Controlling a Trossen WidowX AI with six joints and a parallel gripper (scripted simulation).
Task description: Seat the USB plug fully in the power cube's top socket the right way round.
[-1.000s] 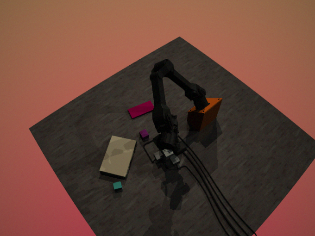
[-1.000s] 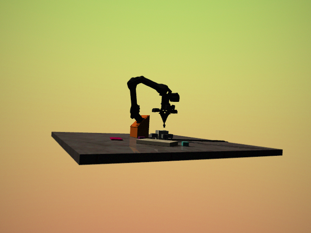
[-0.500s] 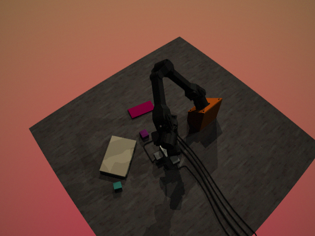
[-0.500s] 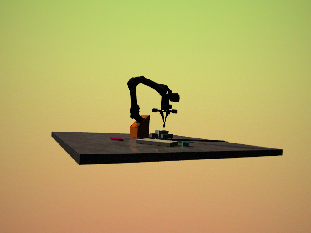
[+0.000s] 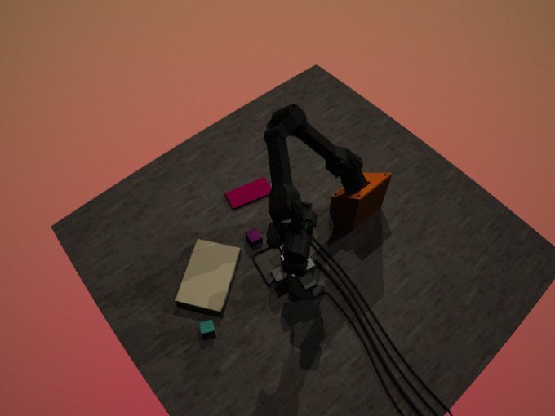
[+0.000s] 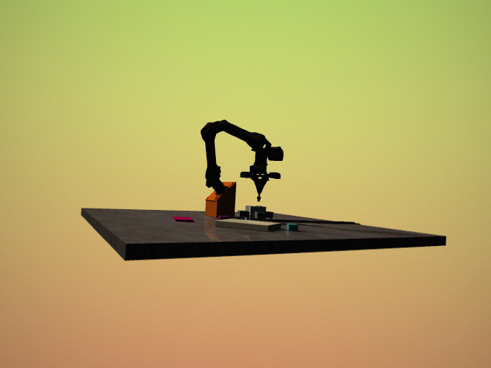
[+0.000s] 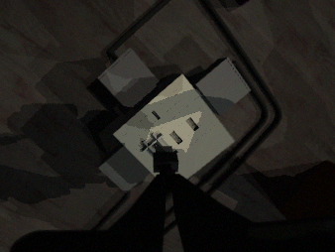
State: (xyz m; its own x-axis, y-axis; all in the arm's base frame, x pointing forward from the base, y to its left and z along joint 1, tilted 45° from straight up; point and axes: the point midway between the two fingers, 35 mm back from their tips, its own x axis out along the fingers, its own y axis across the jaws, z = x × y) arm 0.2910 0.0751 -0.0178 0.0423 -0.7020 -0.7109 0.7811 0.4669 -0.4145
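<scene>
My gripper tip is 20 mm above the USB plug. Also, from my gripper tip: purple cube: 30 mm ahead, 190 mm to the right, 120 mm below; then beige slab: 220 mm ahead, 170 mm to the right, 120 mm below; then teal cube: 320 mm ahead, 30 mm to the right, 120 mm below.
</scene>
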